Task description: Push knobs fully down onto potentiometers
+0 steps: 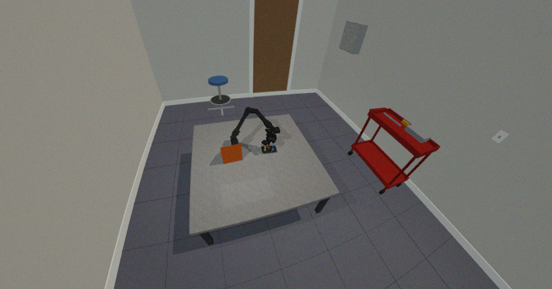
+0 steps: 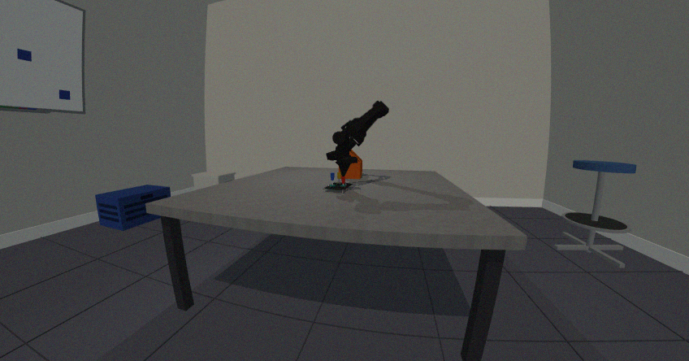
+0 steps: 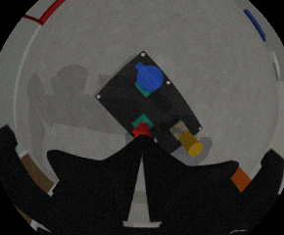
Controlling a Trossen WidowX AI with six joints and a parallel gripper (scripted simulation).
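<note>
The red knob lies 10 mm below my gripper tip. From my gripper tip the other things lie so: blue knob: 40 mm ahead, 40 mm to the right, 10 mm above.
</note>
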